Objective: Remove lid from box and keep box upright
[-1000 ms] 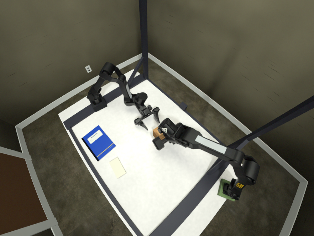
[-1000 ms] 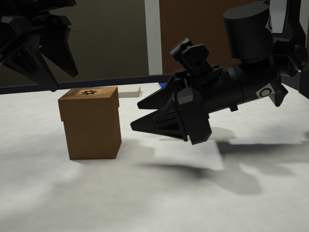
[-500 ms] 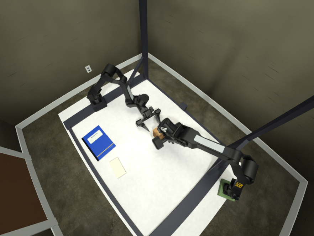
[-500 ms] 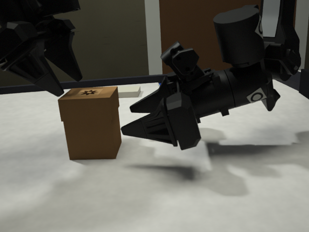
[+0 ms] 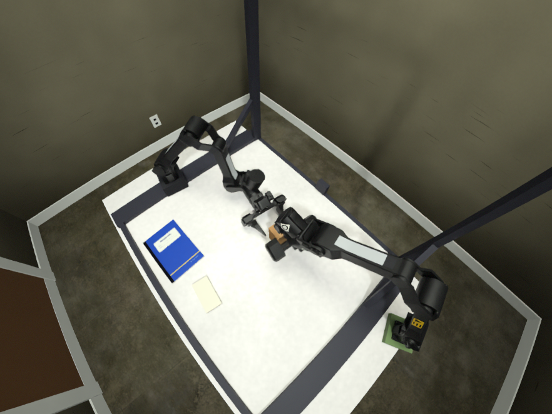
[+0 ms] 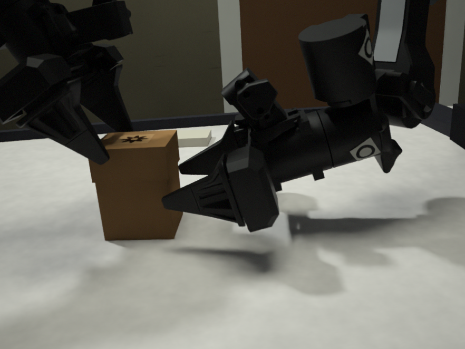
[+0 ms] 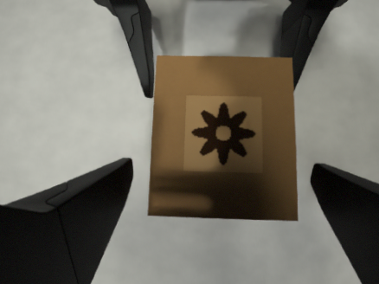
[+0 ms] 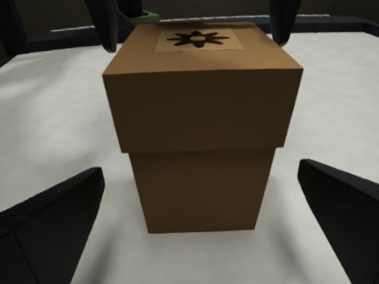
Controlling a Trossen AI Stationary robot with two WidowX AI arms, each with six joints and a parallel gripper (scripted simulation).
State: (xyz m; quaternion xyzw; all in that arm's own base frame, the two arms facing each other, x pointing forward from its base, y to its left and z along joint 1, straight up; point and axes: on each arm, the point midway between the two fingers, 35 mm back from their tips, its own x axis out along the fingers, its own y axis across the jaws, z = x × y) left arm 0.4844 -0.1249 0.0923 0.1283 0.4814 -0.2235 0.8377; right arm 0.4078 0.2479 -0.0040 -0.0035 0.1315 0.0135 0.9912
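Right now my right hand is 2 cm short of the brown box, 6 cm to the right of it and 1 cm above it. Round my right hand: cream notepad: 34 cm ahead, 3 cm to the right, 5 cm below; lid: 2 cm ahead, 6 cm to the left, 2 cm above.
Right now my left hand is 10 mm past the lid, 30 mm to the left of it and 40 mm above it. Round my left hand: brown box 10 mm behind, 30 mm to the right, 70 mm below; cream notepad 300 mm ahead, 130 mm to the right, 110 mm below.
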